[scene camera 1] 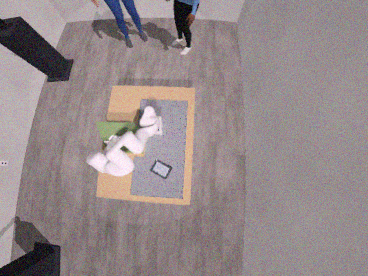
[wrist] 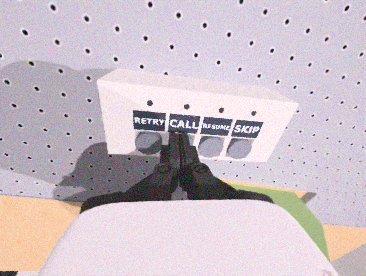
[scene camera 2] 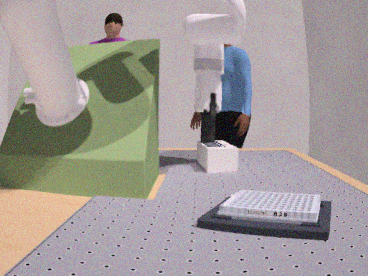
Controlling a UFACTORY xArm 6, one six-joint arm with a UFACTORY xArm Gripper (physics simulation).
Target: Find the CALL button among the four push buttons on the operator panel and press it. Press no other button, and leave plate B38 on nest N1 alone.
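Frame: origin at the arm's base, x ahead, y left, z up, level; centimetres.
Where they show: gripper, between the fingertips: (wrist: 177,145) (scene camera 2: 207,142); arm's base, origin of its link: (scene camera 2: 61,101).
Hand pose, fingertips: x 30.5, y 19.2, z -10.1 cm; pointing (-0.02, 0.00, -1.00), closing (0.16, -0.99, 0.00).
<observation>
Things, the pixels of their centre, and the offset from my fingertips. "spot": a spot on its surface instead. Level surfaces: height alone.
- white operator panel, middle of its body: (wrist: 195,118) (scene camera 2: 215,154) (scene camera 1: 158,125) dx +1.9, dy -1.7, dz -2.8 cm
- CALL label, a spot on its surface: (wrist: 184,124) spot: dx +2.2, dy -0.2, dz -0.2 cm
- RETRY button, middle of its body: (wrist: 149,142) dx -0.4, dy +2.6, dz -0.3 cm
- RESUME button, middle of its body: (wrist: 210,146) dx +0.3, dy -3.4, dz -0.3 cm
- SKIP button, middle of its body: (wrist: 238,148) dx +0.6, dy -6.4, dz -0.3 cm
- Plate B38, middle of its body: (scene camera 2: 274,205) (scene camera 1: 161,169) dx +6.5, dy -41.6, dz -3.6 cm
- dark nest N1, middle of its body: (scene camera 2: 273,213) (scene camera 1: 161,169) dx +6.5, dy -41.6, dz -4.8 cm
- grey perforated board, height of its surface: dz -5.5 cm
- wooden table, height of its surface: dz -6.8 cm
The white operator panel (scene camera 1: 160,126) (scene camera 2: 218,159) (wrist: 117,117) stands on the grey perforated board. In the wrist view its labels read RETRY, CALL, RESUME and SKIP. The CALL label (wrist: 184,124) is second from the left; the round button below it is mostly hidden by the fingertips. The RETRY button (wrist: 148,142), RESUME button (wrist: 211,146) and SKIP button (wrist: 239,148) show. My gripper (scene camera 2: 211,140) (wrist: 177,145) is shut and empty, its tips over the CALL button; contact cannot be told. Plate B38 (scene camera 1: 161,169) (scene camera 2: 270,204) lies on dark nest N1 (scene camera 2: 262,229).
A large green sloped block (scene camera 2: 80,172) (wrist: 300,212) stands beside the panel, near the arm. The grey perforated board (scene camera 1: 172,145) (scene camera 2: 145,240) lies on the wooden table (scene camera 1: 188,150) (scene camera 2: 40,215). Two people stand beyond the table.
</observation>
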